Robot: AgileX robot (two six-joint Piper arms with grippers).
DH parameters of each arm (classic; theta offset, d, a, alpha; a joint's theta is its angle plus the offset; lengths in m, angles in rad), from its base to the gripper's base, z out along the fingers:
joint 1: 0 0.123 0 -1.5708
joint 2: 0.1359 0 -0.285 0
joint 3: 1.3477 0 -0.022 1.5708
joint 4: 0 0.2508 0 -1.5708
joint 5: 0 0 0.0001 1.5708
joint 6: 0 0.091 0 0
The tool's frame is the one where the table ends.
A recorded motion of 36 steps. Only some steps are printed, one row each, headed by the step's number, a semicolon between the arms.
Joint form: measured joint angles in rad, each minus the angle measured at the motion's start. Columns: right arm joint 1, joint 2, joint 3, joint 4, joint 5, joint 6; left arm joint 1, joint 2, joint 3, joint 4, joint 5, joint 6.
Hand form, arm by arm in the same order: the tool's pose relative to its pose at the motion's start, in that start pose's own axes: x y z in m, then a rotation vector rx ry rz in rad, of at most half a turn. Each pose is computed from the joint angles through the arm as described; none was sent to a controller.
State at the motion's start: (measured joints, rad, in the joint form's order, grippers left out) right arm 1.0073 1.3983 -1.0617 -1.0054 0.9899 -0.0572; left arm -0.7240 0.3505 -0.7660 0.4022 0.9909 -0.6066
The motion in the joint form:
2: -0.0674 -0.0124 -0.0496 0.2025 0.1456 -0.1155; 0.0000 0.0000 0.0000 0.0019 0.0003 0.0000
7: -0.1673 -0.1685 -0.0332 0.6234 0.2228 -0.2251; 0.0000 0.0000 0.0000 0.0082 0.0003 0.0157
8: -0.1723 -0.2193 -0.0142 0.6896 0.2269 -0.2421; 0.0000 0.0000 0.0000 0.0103 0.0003 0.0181
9: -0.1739 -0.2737 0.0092 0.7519 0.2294 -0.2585; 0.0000 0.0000 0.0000 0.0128 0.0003 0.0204
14: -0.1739 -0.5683 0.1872 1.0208 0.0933 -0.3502; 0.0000 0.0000 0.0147 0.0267 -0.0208 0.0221
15: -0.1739 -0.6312 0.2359 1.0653 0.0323 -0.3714; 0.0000 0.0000 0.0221 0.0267 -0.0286 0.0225
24: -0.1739 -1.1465 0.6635 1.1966 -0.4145 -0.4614; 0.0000 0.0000 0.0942 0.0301 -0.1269 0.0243
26: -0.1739 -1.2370 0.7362 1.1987 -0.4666 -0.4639; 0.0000 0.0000 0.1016 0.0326 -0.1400 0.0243
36: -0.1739 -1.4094 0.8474 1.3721 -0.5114 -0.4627; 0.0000 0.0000 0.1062 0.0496 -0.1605 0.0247
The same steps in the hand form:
2: 0.0213 -0.0050 -0.0005 -0.1631 0.1404 0.0690; -0.0001 0.0001 0.0000 -0.0015 -0.0007 0.0010
7: 0.0563 0.0011 -0.0330 -0.4749 0.0838 0.3039; -0.0003 0.0005 0.0000 -0.0058 -0.0036 0.0202
8: 0.0633 0.0043 -0.0443 -0.5151 0.0433 0.3361; -0.0004 0.0007 0.0000 -0.0073 -0.0046 0.0237
9: 0.0704 0.0087 -0.0560 -0.5516 -0.0011 0.3628; -0.0005 0.0008 0.0000 -0.0090 -0.0058 0.0274
14: 0.1018 0.0394 -0.1022 -0.6231 -0.3276 0.4811; 0.0006 0.0007 0.0030 -0.0115 -0.0167 0.0419
15: 0.1073 0.0466 -0.1079 -0.6088 -0.4089 0.5080; 0.0017 0.0004 0.0045 -0.0095 -0.0165 0.0448
24: 0.1569 0.1163 -0.1152 -0.3223 -0.8556 0.6887; 0.0114 -0.0034 0.0187 0.0219 -0.0344 0.0729
26: 0.1641 0.1304 -0.1112 -0.2730 -0.9035 0.7121; 0.0121 -0.0038 0.0201 0.0256 -0.0396 0.0769
36: 0.1719 0.1566 -0.1101 -0.3244 -1.0356 0.8586; 0.0111 -0.0039 0.0209 0.0256 -0.0597 0.0898

